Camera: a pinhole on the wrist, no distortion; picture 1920 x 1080 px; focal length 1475.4 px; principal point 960.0 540.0 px. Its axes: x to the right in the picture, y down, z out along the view. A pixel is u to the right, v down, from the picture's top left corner.
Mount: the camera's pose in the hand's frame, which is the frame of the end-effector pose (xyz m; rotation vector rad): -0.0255 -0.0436 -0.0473 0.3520 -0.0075 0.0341
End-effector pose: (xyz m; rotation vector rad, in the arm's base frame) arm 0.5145 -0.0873 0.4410 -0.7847 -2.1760 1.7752
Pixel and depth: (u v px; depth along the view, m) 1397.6 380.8 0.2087
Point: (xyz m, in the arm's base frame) 0.3793 -0.2031 0.5298
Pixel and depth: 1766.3 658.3 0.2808
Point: 0.2685 -0.2233 0.4758
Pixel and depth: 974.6 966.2 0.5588
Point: 0.2529 -0.5579 0.3968
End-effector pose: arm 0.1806 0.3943 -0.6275 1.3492 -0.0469 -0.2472
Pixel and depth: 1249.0 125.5 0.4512
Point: 0.1396 -0.0017 -0.8657
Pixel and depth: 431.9 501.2 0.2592
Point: 0.0103 0.2057 -0.7096
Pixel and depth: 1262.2 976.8 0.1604
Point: 0.1568 0.2675 -0.6530
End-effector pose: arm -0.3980 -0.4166 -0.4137 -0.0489 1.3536 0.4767
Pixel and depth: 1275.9 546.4 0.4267
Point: 0.0054 -0.4570 -0.4377
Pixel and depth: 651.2 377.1 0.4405
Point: -0.0049 -0.5662 -0.2815
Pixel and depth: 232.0 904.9 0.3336
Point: -0.1233 -0.4640 -0.1846
